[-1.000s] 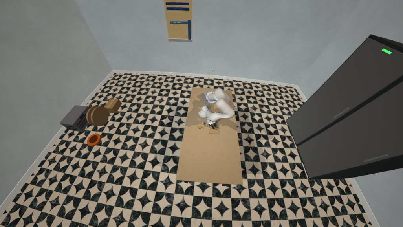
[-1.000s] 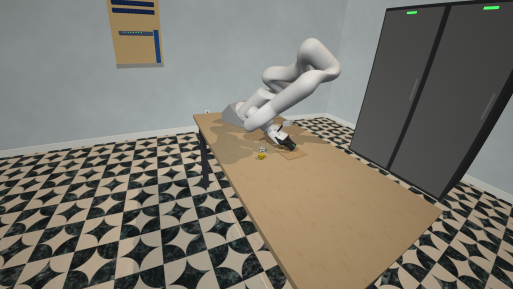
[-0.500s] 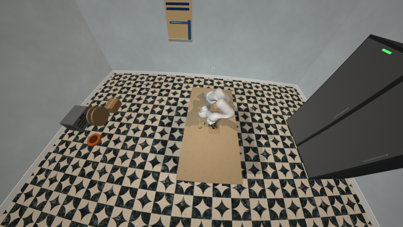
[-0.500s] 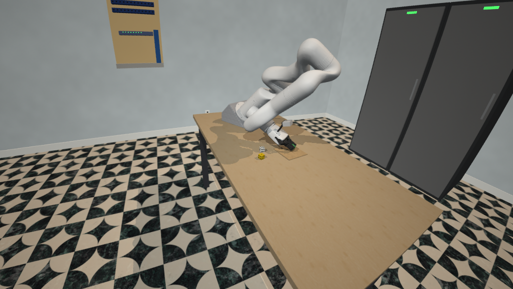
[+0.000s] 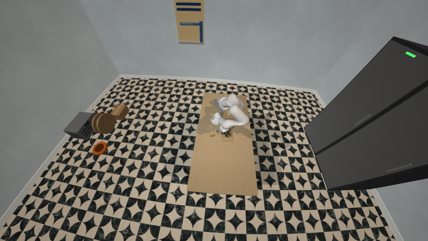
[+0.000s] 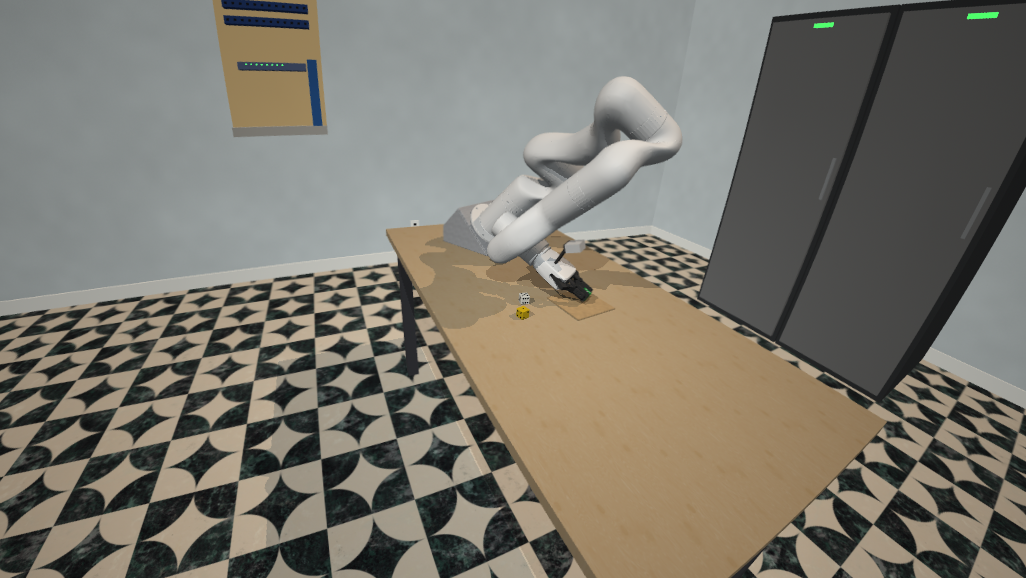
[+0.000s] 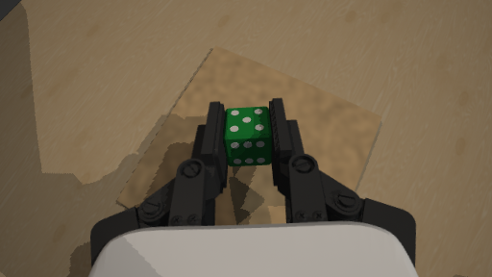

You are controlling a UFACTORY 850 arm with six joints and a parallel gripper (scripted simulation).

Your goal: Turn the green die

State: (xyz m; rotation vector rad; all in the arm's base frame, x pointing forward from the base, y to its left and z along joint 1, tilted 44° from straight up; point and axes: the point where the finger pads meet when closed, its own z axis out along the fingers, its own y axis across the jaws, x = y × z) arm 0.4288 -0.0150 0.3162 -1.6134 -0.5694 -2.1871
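My hand is 4 cm above the tan mat. The rest, counted from my hand: white die (16 cm to the right, 5 cm behind, 3 cm below); then green die (1 cm below, 1 cm ahead); then yellow die (19 cm to the right, 3 cm below, 3 cm ahead).
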